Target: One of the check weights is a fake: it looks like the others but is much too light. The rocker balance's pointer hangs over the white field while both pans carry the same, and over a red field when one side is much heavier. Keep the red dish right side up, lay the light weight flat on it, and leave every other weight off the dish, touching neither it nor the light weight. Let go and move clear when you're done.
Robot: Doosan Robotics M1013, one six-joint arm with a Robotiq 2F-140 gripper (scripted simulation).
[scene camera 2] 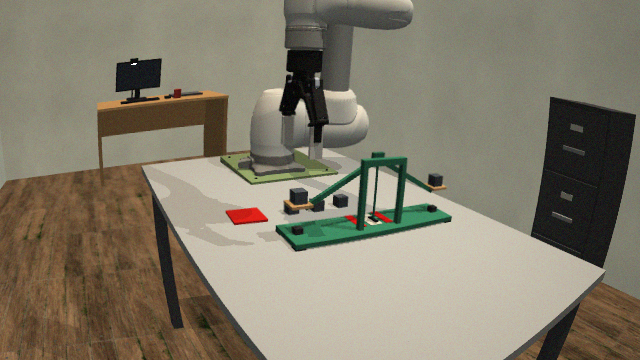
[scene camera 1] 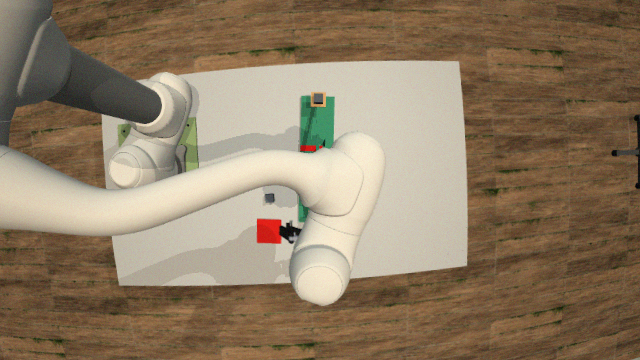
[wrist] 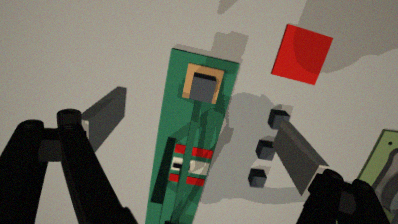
I see my gripper (scene camera 2: 300, 150), a green rocker balance (scene camera 2: 323, 232) and a flat red dish (wrist: 301, 54).
The green rocker balance shows as well in scene camera 1 (scene camera 1: 317, 131). My gripper shows as well in the wrist view (wrist: 203, 118).
